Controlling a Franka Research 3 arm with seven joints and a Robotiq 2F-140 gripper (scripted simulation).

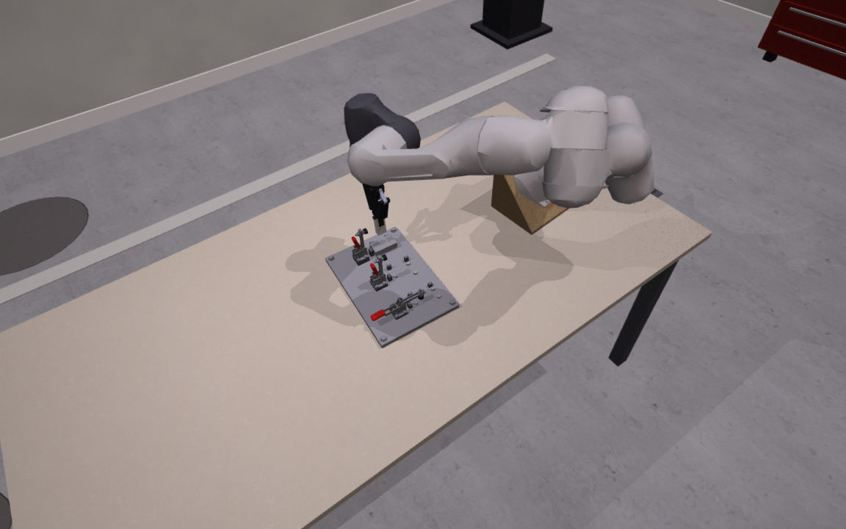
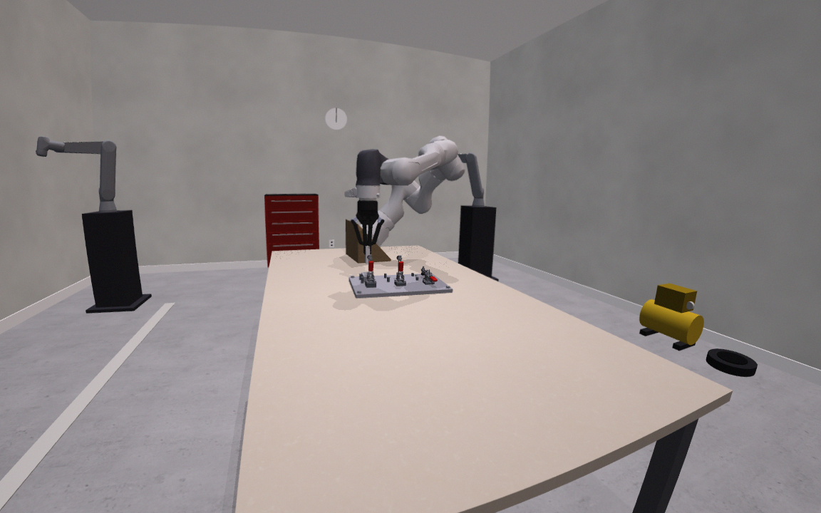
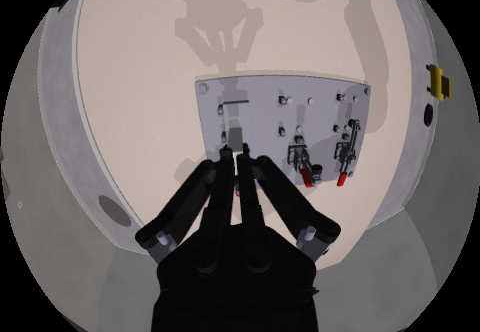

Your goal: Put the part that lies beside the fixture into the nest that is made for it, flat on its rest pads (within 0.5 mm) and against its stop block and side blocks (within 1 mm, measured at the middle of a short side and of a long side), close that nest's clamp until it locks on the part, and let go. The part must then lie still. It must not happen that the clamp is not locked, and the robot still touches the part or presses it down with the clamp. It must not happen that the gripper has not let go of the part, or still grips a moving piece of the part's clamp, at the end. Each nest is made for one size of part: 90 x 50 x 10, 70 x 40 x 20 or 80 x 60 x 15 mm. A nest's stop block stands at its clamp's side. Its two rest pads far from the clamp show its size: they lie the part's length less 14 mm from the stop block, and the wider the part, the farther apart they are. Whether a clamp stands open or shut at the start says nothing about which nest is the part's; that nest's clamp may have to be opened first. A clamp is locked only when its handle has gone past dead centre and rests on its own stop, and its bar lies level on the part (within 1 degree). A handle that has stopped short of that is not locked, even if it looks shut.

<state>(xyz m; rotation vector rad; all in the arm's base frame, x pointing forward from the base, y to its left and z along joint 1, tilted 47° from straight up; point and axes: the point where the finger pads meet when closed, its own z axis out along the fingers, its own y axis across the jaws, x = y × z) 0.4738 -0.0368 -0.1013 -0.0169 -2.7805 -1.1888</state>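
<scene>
My gripper is now 9 cm above the part. Also, from my hand: grey fixture plate (11 cm to the left, 11 cm below, 5 cm ahead).
</scene>
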